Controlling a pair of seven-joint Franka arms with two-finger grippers.
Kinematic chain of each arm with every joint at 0, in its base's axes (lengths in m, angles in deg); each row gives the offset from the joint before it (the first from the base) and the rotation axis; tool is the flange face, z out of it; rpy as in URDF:
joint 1: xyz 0 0 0.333 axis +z
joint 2: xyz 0 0 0 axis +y
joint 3: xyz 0 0 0.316 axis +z
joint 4: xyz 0.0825 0 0 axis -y
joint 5: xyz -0.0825 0 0.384 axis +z
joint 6: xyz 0 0 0 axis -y
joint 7: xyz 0.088 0 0 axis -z
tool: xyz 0 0 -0.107 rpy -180 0 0
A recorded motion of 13 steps. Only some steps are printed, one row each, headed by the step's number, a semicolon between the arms.
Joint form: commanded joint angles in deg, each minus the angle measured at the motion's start. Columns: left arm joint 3, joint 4, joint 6, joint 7, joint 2, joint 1, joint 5; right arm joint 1, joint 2, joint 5, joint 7, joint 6, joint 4, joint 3.
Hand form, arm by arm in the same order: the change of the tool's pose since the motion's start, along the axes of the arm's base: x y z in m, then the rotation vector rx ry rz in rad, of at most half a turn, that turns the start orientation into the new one. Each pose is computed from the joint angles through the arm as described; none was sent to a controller.
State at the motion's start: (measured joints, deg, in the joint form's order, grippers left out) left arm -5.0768 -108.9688 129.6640 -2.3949 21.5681 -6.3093 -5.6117; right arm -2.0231 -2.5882 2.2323 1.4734 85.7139 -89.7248 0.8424
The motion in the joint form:
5: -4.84 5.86 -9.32 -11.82 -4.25 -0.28 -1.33; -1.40 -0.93 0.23 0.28 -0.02 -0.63 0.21
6: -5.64 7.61 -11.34 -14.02 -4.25 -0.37 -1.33; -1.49 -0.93 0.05 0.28 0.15 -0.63 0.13
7: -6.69 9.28 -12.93 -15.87 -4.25 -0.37 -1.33; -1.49 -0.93 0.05 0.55 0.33 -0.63 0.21
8: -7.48 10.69 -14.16 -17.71 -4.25 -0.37 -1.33; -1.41 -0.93 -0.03 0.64 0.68 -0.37 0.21
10: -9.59 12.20 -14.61 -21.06 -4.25 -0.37 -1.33; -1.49 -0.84 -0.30 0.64 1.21 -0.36 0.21
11: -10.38 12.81 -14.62 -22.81 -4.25 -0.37 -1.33; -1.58 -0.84 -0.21 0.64 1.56 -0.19 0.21
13: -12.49 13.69 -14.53 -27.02 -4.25 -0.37 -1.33; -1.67 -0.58 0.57 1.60 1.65 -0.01 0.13
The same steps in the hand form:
5: -0.0047 -0.0554 0.0805 -0.0436 0.0203 0.1163; -0.0054 -0.0103 0.0035 0.0033 -0.0048 -0.0254
6: -0.0045 -0.0650 0.0921 -0.0465 0.0310 0.1356; -0.0052 -0.0122 0.0037 0.0001 -0.0077 -0.0287
7: -0.0047 -0.0760 0.1039 -0.0523 0.0357 0.1471; -0.0048 -0.0115 0.0040 -0.0001 -0.0106 -0.0321
8: -0.0047 -0.0843 0.1141 -0.0571 0.0384 0.1634; -0.0041 -0.0110 0.0066 -0.0018 -0.0212 -0.0326
10: -0.0081 -0.1053 0.1275 -0.0730 0.0332 0.1858; -0.0027 -0.0123 0.0067 -0.0067 -0.0289 -0.0345
11: -0.0093 -0.1132 0.1332 -0.0804 0.0296 0.2031; -0.0020 -0.0130 0.0086 -0.0053 -0.0380 -0.0363
13: -0.0149 -0.1336 0.1426 -0.0961 0.0298 0.2414; -0.0004 -0.0132 0.0079 0.0083 -0.0378 -0.0555

